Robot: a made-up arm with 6 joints. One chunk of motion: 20 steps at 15 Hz.
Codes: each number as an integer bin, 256 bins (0 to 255) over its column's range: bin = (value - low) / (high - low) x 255, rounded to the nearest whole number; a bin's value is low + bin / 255 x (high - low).
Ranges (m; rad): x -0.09..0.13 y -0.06..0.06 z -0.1..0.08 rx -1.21..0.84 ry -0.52..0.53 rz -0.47..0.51
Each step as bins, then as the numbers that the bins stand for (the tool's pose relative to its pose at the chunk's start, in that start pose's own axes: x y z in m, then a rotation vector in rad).
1 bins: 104 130 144 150 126 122
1 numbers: -0.0003 0.0012 0.0016 -0.0041 -0.0012 -0.0011
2 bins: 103 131 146 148 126 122
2 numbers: -0.0011 0.0016 0.0031 -0.0202 -0.0012 -0.0011
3 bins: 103 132 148 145 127 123
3 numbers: -0.0011 0.0021 0.0045 -0.0443 0.0029 0.0027
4 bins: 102 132 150 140 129 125
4 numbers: -0.0020 0.0021 0.0059 -0.0845 0.0112 0.0104
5 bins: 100 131 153 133 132 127
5 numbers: -0.0037 0.0016 0.0080 -0.1408 0.0235 0.0181
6 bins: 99 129 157 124 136 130
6 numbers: -0.0046 0.0007 0.0108 -0.2131 0.0400 0.0296
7 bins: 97 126 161 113 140 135
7 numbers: -0.0063 -0.0007 0.0136 -0.3016 0.0565 0.0488
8 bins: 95 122 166 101 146 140
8 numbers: -0.0080 -0.0026 0.0172 -0.3980 0.0812 0.0680
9 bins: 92 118 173 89 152 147
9 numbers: -0.0106 -0.0045 0.0221 -0.4945 0.1059 0.0949
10 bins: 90 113 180 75 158 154
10 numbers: -0.0124 -0.0068 0.0271 -0.6071 0.1306 0.1218
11 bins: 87 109 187 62 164 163
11 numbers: -0.0149 -0.0087 0.0320 -0.7116 0.1553 0.1564
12 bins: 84 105 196 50 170 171
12 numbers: -0.0175 -0.0106 0.0384 -0.8080 0.1800 0.1872
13 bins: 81 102 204 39 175 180
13 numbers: -0.0201 -0.0120 0.0440 -0.8965 0.2006 0.2218
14 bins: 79 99 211 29 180 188
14 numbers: -0.0218 -0.0134 0.0489 -0.9769 0.2212 0.2525
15 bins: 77 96 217 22 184 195
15 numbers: -0.0236 -0.0148 0.0532 -1.0331 0.2376 0.2794
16 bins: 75 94 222 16 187 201
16 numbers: -0.0253 -0.0158 0.0567 -1.0814 0.2500 0.3025
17 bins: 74 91 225 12 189 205
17 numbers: -0.0262 -0.0172 0.0588 -1.1135 0.2582 0.3178
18 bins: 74 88 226 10 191 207
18 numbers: -0.0262 -0.0186 0.0595 -1.1296 0.2665 0.3255
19 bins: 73 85 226 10 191 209
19 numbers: -0.0270 -0.0200 0.0595 -1.1296 0.2665 0.3332
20 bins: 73 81 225 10 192 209
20 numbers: -0.0270 -0.0219 0.0588 -1.1296 0.2706 0.3332
